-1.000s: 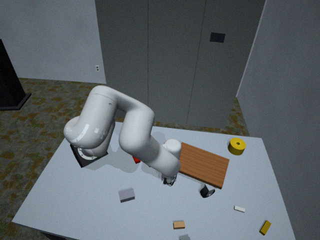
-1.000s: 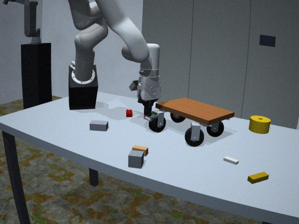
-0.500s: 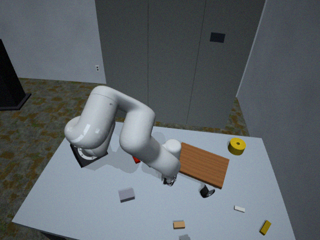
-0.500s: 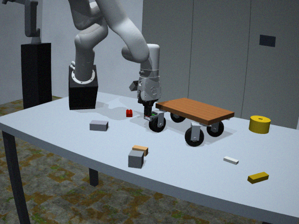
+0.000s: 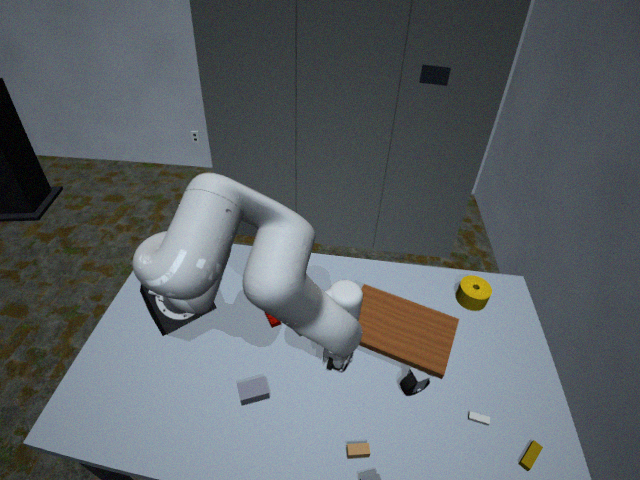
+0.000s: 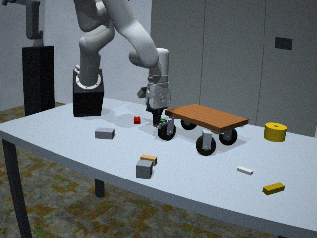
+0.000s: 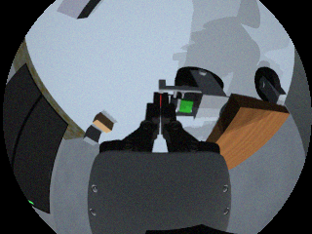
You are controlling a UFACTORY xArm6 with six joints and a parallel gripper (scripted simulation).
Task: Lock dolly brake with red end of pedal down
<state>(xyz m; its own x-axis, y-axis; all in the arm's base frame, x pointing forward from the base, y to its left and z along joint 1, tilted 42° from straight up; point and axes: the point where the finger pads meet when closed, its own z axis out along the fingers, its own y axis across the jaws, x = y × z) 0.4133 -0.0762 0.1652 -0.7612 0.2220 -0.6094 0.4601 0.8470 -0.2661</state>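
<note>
The brake pedal is 1 cm ahead of my hand, 1 cm to the left of it and 2 cm below it. From my hand the other things lie so: grey block (22 cm behind, 3 cm to the right, 9 cm below); tan block (4 cm ahead, 20 cm to the right, 9 cm below); red brick (17 cm behind, 23 cm to the left, 9 cm below).
</note>
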